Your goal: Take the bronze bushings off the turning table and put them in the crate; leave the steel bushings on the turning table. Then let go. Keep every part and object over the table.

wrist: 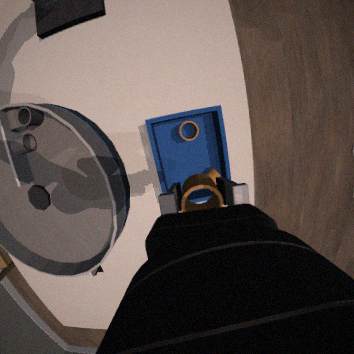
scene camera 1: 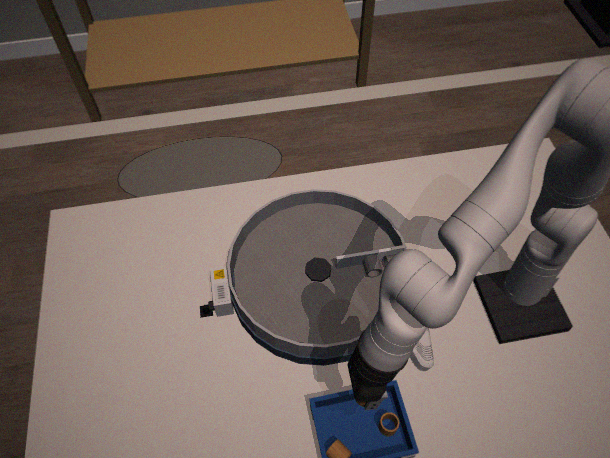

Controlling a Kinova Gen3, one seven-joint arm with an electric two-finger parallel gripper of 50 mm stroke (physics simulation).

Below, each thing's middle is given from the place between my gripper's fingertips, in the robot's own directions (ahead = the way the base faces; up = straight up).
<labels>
My gripper is now 1 cm to the right of the blue crate (wrist: 175, 158) and 18 cm above it.
</labels>
